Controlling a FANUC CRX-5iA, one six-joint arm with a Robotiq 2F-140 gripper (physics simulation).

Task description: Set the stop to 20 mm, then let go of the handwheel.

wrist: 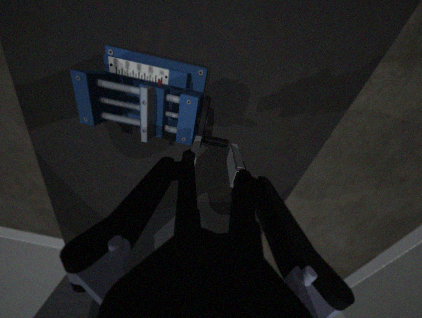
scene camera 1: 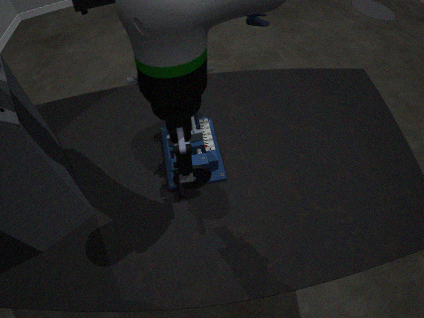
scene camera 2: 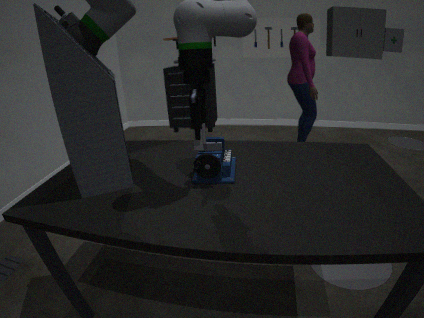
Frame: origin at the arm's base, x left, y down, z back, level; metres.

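Seen in the pictures: gripper, between the fingertips: (wrist: 214,148) (scene camera 1: 184,169) (scene camera 2: 200,146); arm's base, origin of its link: (scene camera 2: 80,43).
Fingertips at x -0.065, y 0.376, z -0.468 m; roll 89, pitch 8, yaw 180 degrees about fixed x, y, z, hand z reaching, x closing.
Pixels of each thing's top centre, then the offset from my fingertips to it. "*": a spot on its surface instead. Level surfaces: height alone.
- blue stop device, a spot on its surface: (wrist: 198,71) (scene camera 1: 222,172) (scene camera 2: 232,178) * dx +0.068, dy +0.145, dz -0.082 m
- light grey plate, centre of its top: (wrist: 143,114) (scene camera 1: 186,132) (scene camera 2: 211,142) dx +0.117, dy +0.033, dz +0.000 m
- blue block, a spot on its surface: (wrist: 159,119) * dx +0.100, dy +0.064, dz +0.011 m
- red pointer, centre of its top: (wrist: 159,83) dx +0.123, dy +0.100, dz -0.040 m
- white scale, a spot on its surface: (wrist: 135,69) * dx +0.168, dy +0.101, dz -0.047 m
- black handwheel, a spot on its surface: (wrist: 205,116) * dx +0.027, dy +0.042, dz -0.028 m
- dark handle, centre of its top: (wrist: 215,143) (scene camera 1: 180,185) dx -0.007, dy +0.059, dz +0.016 m
- table, height of its surface: dy +0.157 m
The blue stop device (scene camera 1: 216,176) (scene camera 2: 227,180) (wrist: 198,71) sits on the table. In the wrist view a light grey plate (wrist: 144,122) stands across its rods beside a blue block (wrist: 159,119). A red pointer (wrist: 159,81) is near the right end of the white scale (wrist: 135,69); the scale's numbers are too blurred to read. The black handwheel (scene camera 1: 202,176) (scene camera 2: 207,166) (wrist: 205,116) is on the device's near end, with a dark handle (wrist: 216,142) sticking out. My gripper (scene camera 1: 186,178) (scene camera 2: 200,145) (wrist: 214,148) is partly open at the handle, its fingertips apart and not clamped on it.
A tall grey slanted block (scene camera 1: 37,185) (scene camera 2: 87,125) stands on the table (scene camera 1: 310,175) (scene camera 2: 310,200) to the left in both scene views. Part of another arm (scene camera 2: 107,17) shows behind its top. A person (scene camera 2: 302,65) stands behind the table, near a wall cabinet (scene camera 2: 356,32).
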